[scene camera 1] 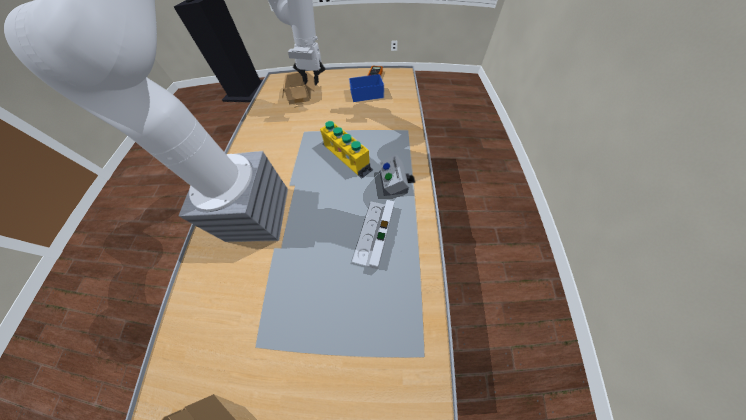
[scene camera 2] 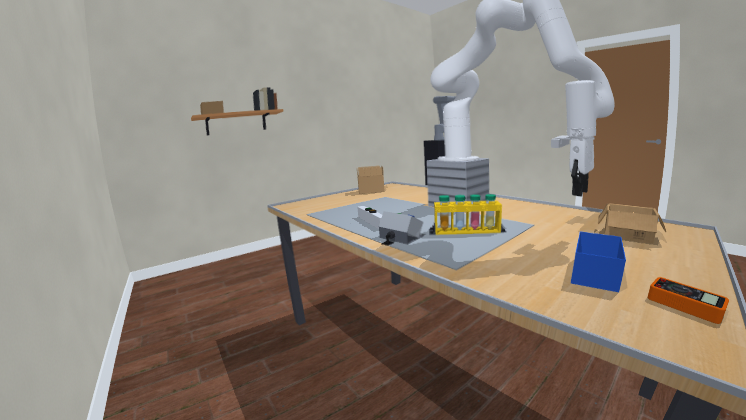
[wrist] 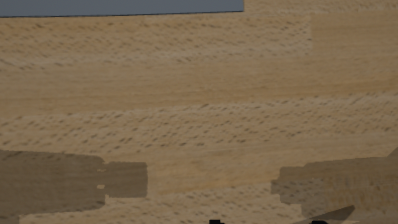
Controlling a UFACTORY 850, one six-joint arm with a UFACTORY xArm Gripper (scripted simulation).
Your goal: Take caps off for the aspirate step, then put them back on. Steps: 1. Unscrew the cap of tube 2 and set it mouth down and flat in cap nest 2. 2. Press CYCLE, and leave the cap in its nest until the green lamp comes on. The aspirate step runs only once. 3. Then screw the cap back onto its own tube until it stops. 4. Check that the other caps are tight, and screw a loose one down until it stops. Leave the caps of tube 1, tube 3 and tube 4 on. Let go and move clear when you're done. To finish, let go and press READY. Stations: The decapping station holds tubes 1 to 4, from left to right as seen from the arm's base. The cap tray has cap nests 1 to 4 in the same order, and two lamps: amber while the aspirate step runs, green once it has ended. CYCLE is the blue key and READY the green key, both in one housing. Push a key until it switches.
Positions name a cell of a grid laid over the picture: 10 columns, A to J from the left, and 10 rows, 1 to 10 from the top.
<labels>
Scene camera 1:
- blue bin: F3
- key housing: F5
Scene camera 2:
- my gripper: H5
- orange multimeter: J8
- blue bin: I7
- key housing: F6
</labels>
